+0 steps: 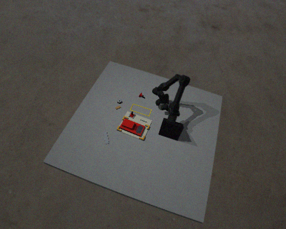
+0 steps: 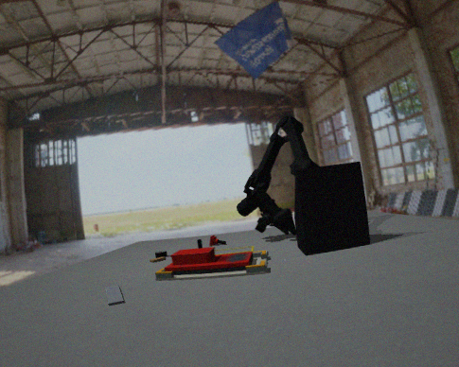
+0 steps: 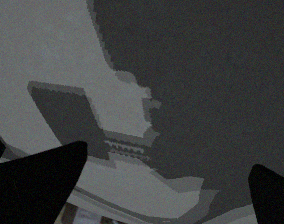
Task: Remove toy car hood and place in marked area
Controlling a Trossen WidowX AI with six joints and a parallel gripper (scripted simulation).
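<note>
Right now the red hood is 29 cm ahead of my gripper tip, 33 cm to the left of it and 3 cm above it. From my gripper tip the other things lie so: black wheel (46 cm ahead, 10 cm to the left).
</note>
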